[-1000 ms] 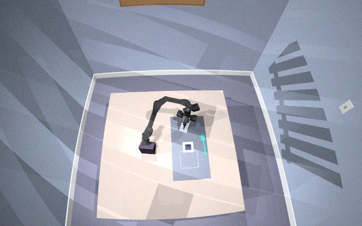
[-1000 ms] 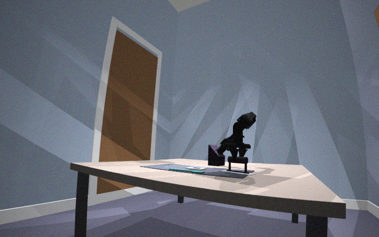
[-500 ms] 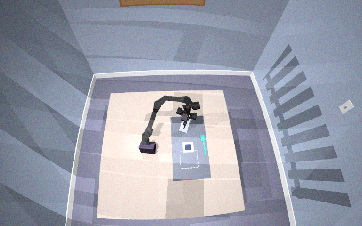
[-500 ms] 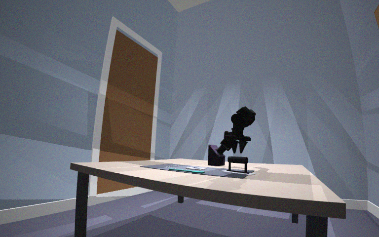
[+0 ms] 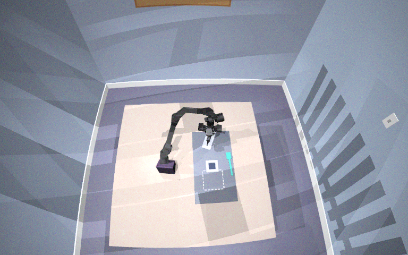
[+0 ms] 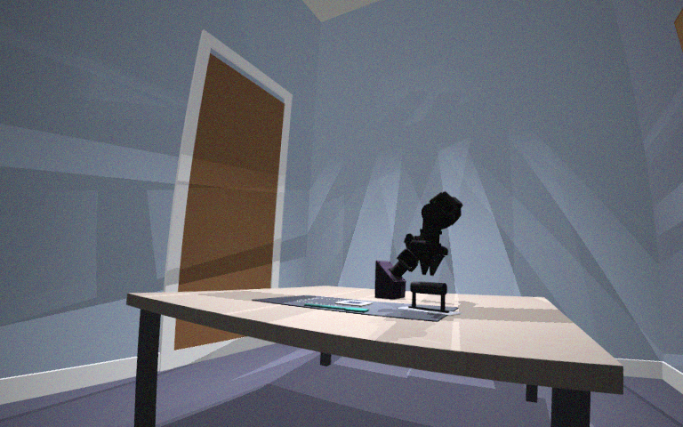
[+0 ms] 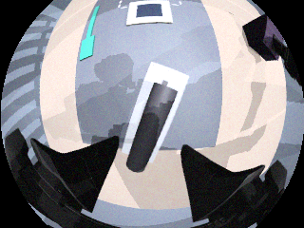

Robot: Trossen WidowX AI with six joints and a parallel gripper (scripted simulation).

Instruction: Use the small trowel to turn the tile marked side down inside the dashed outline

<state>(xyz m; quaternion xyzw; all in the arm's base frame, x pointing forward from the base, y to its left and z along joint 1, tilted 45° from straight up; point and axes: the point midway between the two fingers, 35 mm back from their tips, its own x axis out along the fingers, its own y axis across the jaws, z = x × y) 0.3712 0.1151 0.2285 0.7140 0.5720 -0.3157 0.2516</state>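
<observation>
The grey mat lies 2 cm ahead of my gripper tip, 25 cm to the right of it and 13 cm below it. Also, from my gripper tip: teal trowel: 16 cm ahead, 22 cm to the right, 11 cm below; then white tile: 1 cm ahead, 26 cm to the right, 11 cm below.
</observation>
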